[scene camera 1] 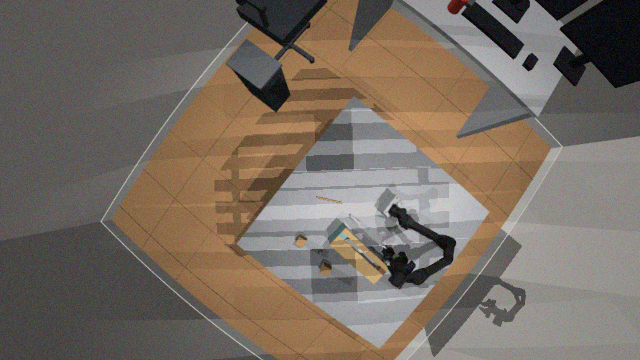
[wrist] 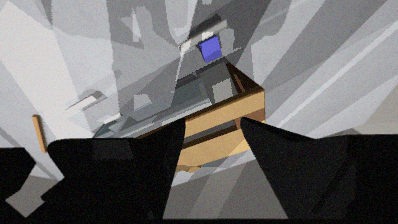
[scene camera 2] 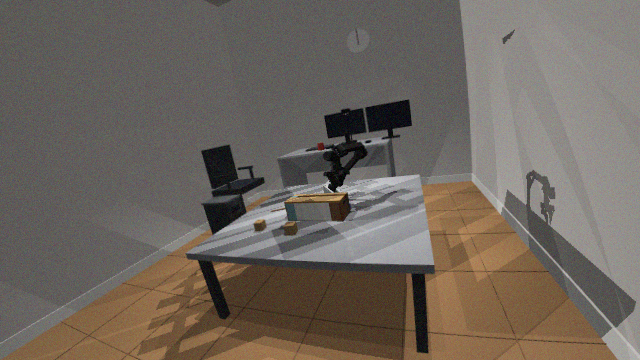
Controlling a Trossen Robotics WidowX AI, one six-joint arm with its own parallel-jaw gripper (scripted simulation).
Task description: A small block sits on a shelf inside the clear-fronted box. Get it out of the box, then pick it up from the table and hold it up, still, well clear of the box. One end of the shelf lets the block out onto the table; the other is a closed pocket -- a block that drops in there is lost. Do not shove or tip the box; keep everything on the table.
Scene:
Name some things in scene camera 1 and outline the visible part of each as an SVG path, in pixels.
A box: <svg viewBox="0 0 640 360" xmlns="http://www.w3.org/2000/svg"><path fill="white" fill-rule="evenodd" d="M343 223L329 237L329 244L374 285L388 271L387 264L385 264L381 255L375 253L354 234L350 226Z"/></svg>

